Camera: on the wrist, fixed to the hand. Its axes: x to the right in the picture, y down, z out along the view.
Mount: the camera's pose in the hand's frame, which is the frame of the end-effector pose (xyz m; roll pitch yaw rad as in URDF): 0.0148 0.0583 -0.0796 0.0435 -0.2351 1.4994
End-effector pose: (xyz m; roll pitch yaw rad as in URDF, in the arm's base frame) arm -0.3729 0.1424 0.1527 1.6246 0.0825 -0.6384
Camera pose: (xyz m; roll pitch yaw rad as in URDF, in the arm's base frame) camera -0.3114 0.1919 0.2138 2.6874 -1.2441 -1.7301
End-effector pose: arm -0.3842 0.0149 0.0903 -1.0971 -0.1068 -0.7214
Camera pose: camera -0.3953 -0.0342 0.0042 -0.2134 0.8409 0.6230
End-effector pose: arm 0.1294 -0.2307 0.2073 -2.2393 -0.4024 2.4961
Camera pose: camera 0.1790 -0.1446 0.2164 -2.2544 0.9375 1.7108
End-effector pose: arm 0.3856 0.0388 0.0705 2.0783 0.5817 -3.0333
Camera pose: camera 0.3288 -0.0089 0.1373 2.3610 -0.6134 2.2788
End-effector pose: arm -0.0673 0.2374 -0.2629 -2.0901 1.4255 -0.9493
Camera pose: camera -0.1522 0.1875 -0.2792 1.6391 0.2088 2.4817
